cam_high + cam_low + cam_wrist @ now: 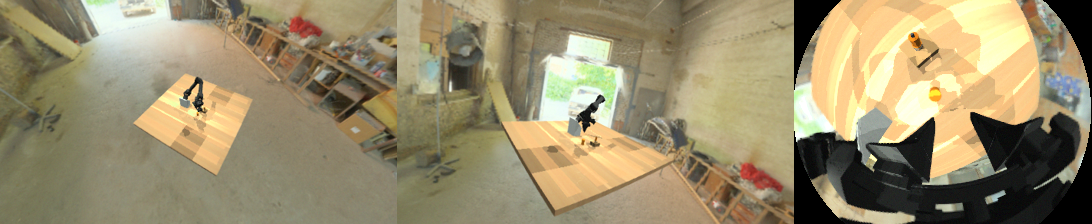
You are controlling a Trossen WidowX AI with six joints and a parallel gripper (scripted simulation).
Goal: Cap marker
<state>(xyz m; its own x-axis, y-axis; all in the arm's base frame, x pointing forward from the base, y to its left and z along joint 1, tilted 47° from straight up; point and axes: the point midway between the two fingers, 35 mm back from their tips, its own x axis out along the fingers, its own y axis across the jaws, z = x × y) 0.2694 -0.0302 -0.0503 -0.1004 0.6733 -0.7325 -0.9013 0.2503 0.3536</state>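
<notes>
The orange cap is 110 mm below my gripper tip, 20 mm to the left of it and 10 mm behind it. Round my gripper tip: holder block: 140 mm to the left, 120 mm below, 20 mm ahead.
</notes>
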